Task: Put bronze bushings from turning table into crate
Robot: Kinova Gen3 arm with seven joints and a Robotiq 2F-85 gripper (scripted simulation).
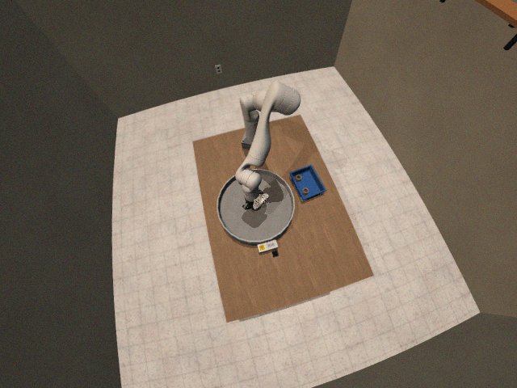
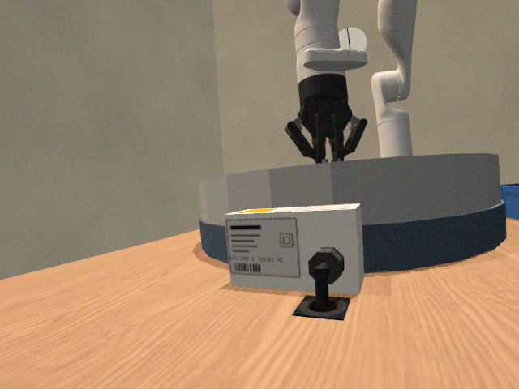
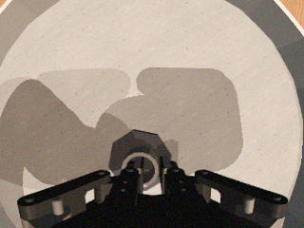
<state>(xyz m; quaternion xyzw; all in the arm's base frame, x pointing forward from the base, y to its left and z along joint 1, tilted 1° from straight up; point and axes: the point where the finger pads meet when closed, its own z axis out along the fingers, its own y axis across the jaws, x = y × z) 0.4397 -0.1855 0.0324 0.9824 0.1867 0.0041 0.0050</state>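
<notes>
The turning table lies 4 cm below my hand, 1 cm to the left of it and 1 cm ahead of it. Round my hand: blue crate (35 cm to the left, 7 cm below, 1 cm behind).
</notes>
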